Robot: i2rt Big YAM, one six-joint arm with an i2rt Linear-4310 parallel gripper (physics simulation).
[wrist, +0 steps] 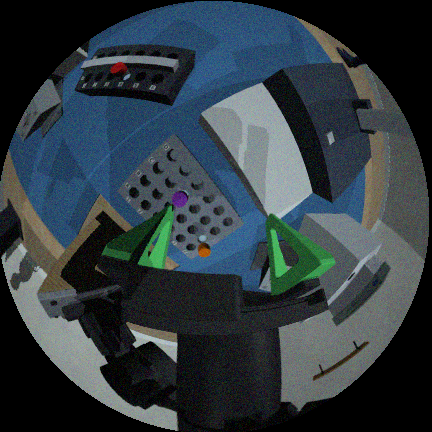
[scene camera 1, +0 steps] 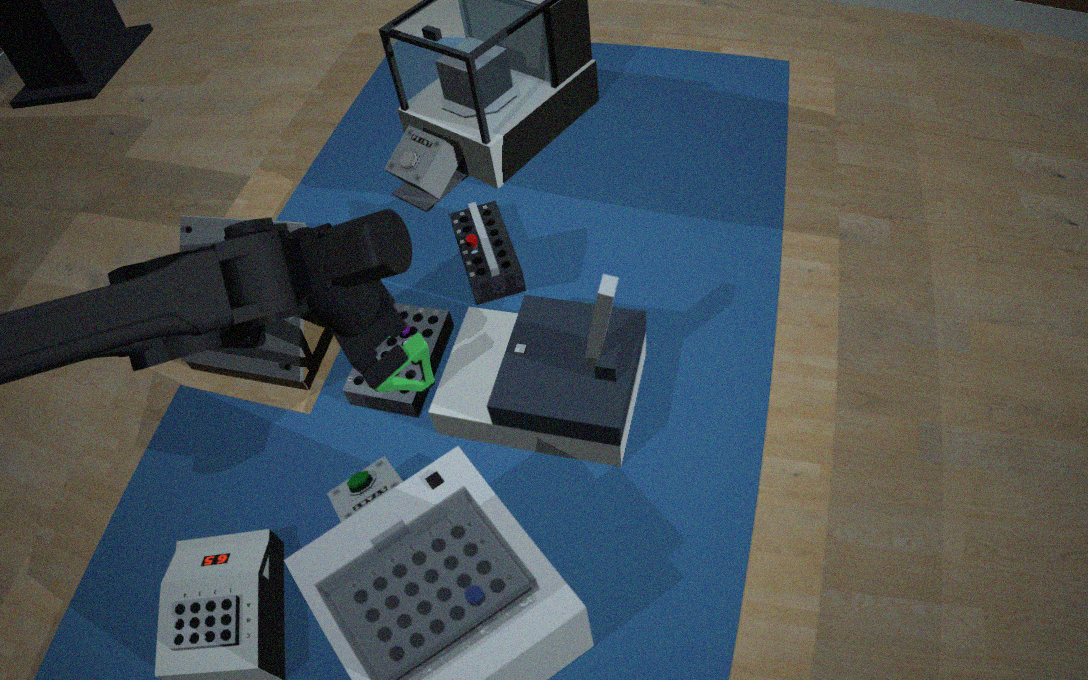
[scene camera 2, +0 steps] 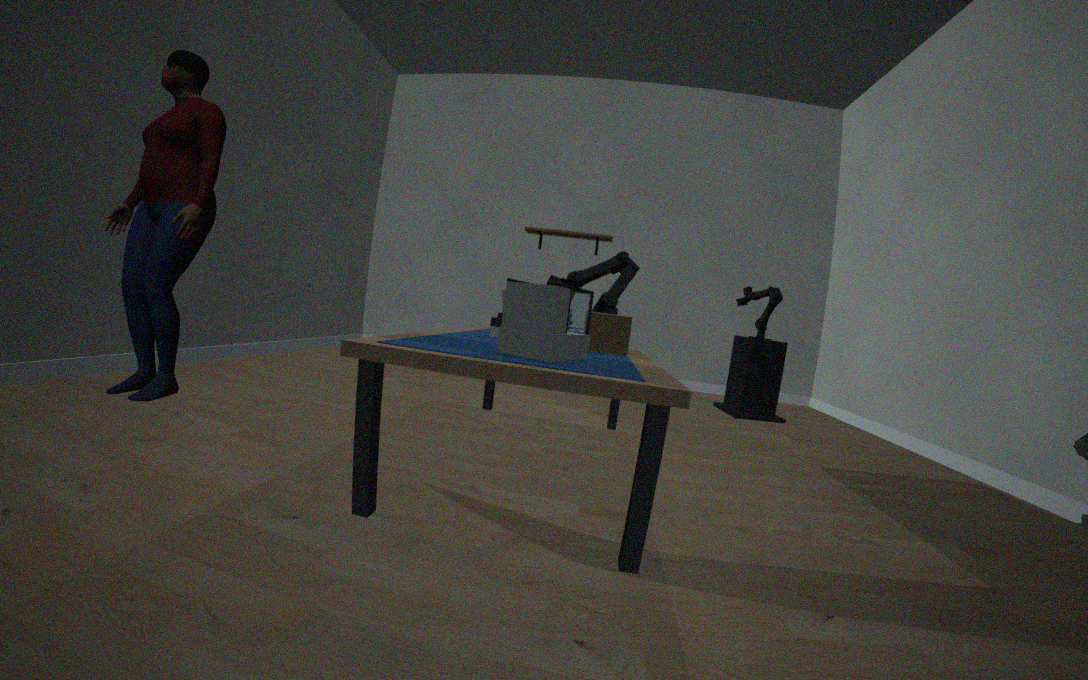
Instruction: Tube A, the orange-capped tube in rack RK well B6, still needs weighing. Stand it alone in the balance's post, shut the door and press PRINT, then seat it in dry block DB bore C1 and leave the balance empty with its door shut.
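Seen in the pictures: gripper, fingertip midpoint: (wrist: 222,213) (scene camera 1: 410,359); arm's base at its link origin: (wrist: 93,301) (scene camera 2: 607,330).
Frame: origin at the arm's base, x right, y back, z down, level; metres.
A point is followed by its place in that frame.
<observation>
The orange-capped tube (wrist: 204,250) {x 0.066, y -0.189, z 0.034 m} stands upright in the grey rack (scene camera 1: 385,400) {x 0.086, y -0.205, z 0.062 m} (wrist: 187,159) {x -0.010, y -0.241, z 0.058 m}, at its edge in the wrist view; in scene camera 1 it is hidden behind my gripper. My gripper (scene camera 1: 423,366) {x 0.047, y -0.231, z 0.037 m} (wrist: 222,213) {x 0.047, y -0.231, z 0.037 m} is open and empty, with its green fingers over the rack and the orange cap below between them in the wrist view. The balance (scene camera 1: 535,128) {x -0.354, y -0.303, z 0.044 m} stands at the top of scene camera 1, a grey block inside its framed glass; its door state is unclear. Its PRINT panel (scene camera 1: 433,164) {x -0.255, y -0.183, z 0.026 m} is beside it. The dry block (scene camera 1: 182,581) {x 0.335, y -0.061, z 0.026 m}, bottom left, shows empty-looking bores.
A purple-capped tube (scene camera 1: 405,331) {x 0.013, y -0.217, z 0.034 m} (wrist: 180,199) {x 0.009, y -0.215, z 0.034 m} stands in the same rack. A black rack (scene camera 1: 501,287) {x -0.085, y -0.302, z 0.070 m} (wrist: 182,75) {x -0.084, y -0.301, z 0.067 m} holds a red-capped tube. A dark-lidded white device (scene camera 1: 569,352) {x 0.044, y -0.405, z 0.008 m} (wrist: 330,165) {x 0.070, y -0.345, z 0.008 m} is right of the grey rack. A white tray device (scene camera 1: 553,633) {x 0.336, y -0.436, z -0.040 m} and green-button panel (scene camera 1: 359,482) {x 0.205, y -0.224, z 0.015 m} stand in front.
</observation>
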